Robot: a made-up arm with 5 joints.
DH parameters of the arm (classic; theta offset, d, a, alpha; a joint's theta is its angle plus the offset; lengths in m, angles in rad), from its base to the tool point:
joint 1: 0 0.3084 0 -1.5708
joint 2: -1.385 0 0.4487 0
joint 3: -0.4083 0 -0.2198 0
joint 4: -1.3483 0 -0.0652 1.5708
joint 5: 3.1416 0.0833 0 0
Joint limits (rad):
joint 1: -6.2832..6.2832
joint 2: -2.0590..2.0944
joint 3: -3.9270..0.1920
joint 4: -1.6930..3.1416
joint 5: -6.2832..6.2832
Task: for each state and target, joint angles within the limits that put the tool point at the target. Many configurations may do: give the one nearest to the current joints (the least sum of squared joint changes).
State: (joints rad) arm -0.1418 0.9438 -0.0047 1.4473 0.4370
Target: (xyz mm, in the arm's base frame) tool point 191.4 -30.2 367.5
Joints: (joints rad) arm -0.1565 0.6571 -0.2611 1.6204 0.4370
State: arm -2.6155 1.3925 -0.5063 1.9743 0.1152
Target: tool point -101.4 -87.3 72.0
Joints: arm -2.4308 1.8752 -0.5812 1.7999 0.1152
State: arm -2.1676 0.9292 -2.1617 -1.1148 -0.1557
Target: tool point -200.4 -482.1 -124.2
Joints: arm -1.9647 1.8885 -1.7723 -1.0461 -0.1557
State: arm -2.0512 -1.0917 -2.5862 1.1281 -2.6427
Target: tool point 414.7 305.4 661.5
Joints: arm -2.5068 -1.5729 -1.9609 1.5802 -2.6427
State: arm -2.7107 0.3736 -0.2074 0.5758 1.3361
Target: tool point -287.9 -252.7 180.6
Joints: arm -2.4212 0.9300 -0.6439 0.4348 1.3361
